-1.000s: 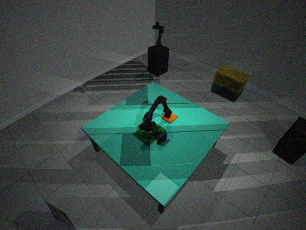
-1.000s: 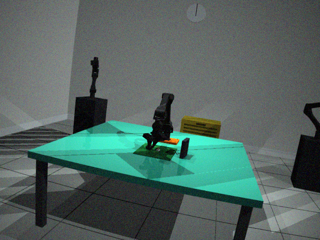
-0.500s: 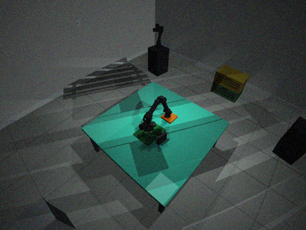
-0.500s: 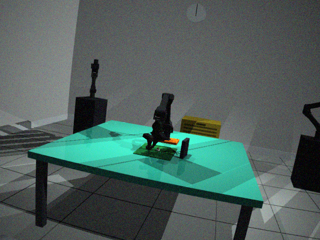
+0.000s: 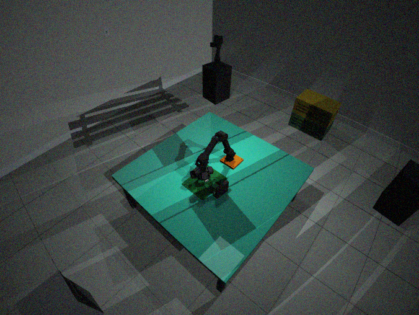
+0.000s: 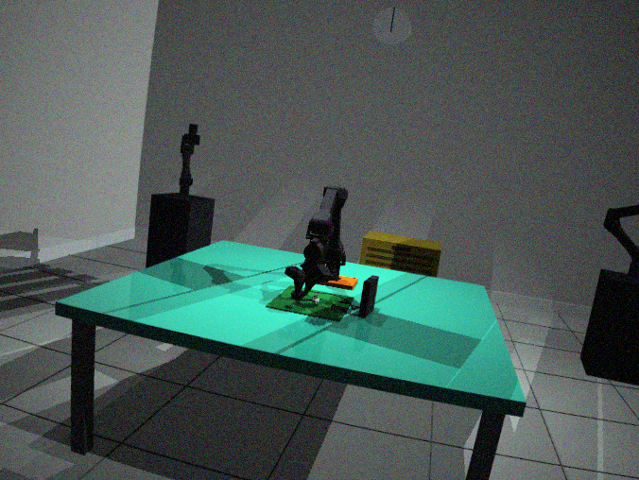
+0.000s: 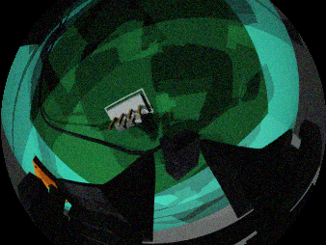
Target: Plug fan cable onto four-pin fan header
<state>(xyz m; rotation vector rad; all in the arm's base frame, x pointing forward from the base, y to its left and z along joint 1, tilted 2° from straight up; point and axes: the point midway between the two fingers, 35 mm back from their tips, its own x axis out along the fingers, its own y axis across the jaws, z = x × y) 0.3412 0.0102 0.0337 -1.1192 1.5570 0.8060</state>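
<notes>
Right now my gripper tip is 10 mm to the left of the dark fan plug. From my gripper tip the other things lie so: black fan 30 mm behind, 220 mm to the left, 40 mm above; then green board 10 mm behind, 40 mm to the left, 30 mm below.
</notes>
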